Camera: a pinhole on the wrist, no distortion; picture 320 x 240 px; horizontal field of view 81.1 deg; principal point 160.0 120.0 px. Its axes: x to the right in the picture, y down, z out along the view. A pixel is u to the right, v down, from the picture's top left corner.
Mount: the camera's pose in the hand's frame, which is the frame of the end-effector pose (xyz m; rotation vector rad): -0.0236 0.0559 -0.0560 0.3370 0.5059 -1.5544
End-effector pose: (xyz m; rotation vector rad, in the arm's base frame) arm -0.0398 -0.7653 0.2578 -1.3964 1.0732 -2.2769
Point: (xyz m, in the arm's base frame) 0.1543 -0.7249 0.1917
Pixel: outside the picture
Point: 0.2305 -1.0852 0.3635
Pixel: 20 162
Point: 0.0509 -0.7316 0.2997
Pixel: 204 90
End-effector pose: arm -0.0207 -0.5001 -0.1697 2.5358 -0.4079 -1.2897
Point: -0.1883 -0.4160 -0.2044
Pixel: 167 40
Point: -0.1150 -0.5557 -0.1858
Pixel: 46 100
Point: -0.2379 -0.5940 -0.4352
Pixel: 71 165
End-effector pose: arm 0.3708 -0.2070 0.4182 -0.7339 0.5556 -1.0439
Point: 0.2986 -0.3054 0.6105
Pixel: 305 167
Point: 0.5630 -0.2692 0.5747
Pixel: 113 194
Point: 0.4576 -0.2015 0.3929
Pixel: 13 215
